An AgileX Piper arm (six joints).
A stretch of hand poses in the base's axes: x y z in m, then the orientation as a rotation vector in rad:
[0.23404 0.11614 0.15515 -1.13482 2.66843 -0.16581]
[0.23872 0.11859 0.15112 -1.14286 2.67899 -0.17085]
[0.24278 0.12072 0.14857 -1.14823 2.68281 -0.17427]
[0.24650 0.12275 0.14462 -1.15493 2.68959 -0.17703]
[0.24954 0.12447 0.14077 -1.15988 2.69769 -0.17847]
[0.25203 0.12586 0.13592 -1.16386 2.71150 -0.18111]
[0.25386 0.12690 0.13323 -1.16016 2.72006 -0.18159]
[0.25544 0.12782 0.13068 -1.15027 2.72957 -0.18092]
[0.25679 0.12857 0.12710 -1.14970 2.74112 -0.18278]
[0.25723 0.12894 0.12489 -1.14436 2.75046 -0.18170]
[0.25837 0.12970 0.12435 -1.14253 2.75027 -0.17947]
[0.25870 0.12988 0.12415 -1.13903 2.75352 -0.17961]
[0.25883 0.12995 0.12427 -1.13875 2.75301 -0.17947]
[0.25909 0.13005 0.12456 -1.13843 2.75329 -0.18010]
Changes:
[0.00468 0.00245 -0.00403 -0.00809 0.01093 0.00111]
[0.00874 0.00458 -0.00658 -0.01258 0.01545 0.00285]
[0.01246 0.00661 -0.01053 -0.01780 0.02316 0.00451]
[0.01550 0.00833 -0.01438 -0.02215 0.03162 0.00481]
[0.01799 0.00972 -0.01923 -0.02871 0.04437 0.00265]
[0.01982 0.01076 -0.02192 -0.03068 0.05023 -0.00224]
[0.02140 0.01168 -0.02447 -0.03086 0.05488 -0.01098]
[0.02275 0.01243 -0.02805 -0.03527 0.06420 -0.01501]
[0.02319 0.01280 -0.03026 -0.03616 0.07051 -0.02092]
[0.02433 0.01356 -0.03080 -0.03430 0.07015 -0.02176]
[0.02466 0.01374 -0.03100 -0.03459 0.07165 -0.02483]
[0.02479 0.01381 -0.03088 -0.03429 0.07114 -0.02483]
[0.02505 0.01391 -0.03059 -0.03470 0.07113 -0.02515]

